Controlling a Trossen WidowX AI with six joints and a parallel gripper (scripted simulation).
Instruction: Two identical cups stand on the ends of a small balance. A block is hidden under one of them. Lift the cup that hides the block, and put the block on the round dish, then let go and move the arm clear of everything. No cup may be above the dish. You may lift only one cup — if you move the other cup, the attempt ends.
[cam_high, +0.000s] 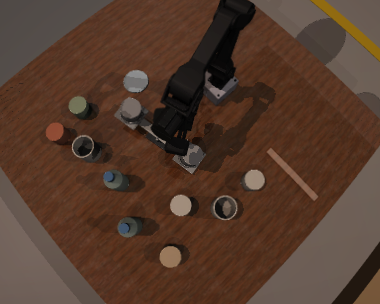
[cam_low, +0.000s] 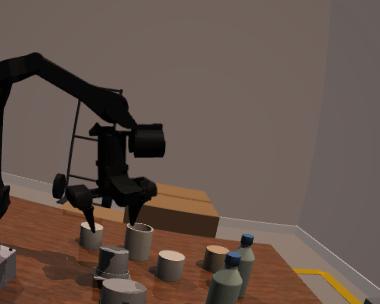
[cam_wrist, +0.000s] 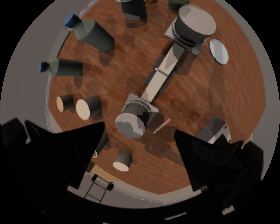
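Right now the pale green block is 120 mm below my gripper tip, 40 mm to the left of it and 10 mm ahead of it. Round my gripper tip: small balance (140 mm below, 90 mm to the right, 20 mm ahead); then round pale blue dish (320 mm to the right, 160 mm below, 100 mm behind).
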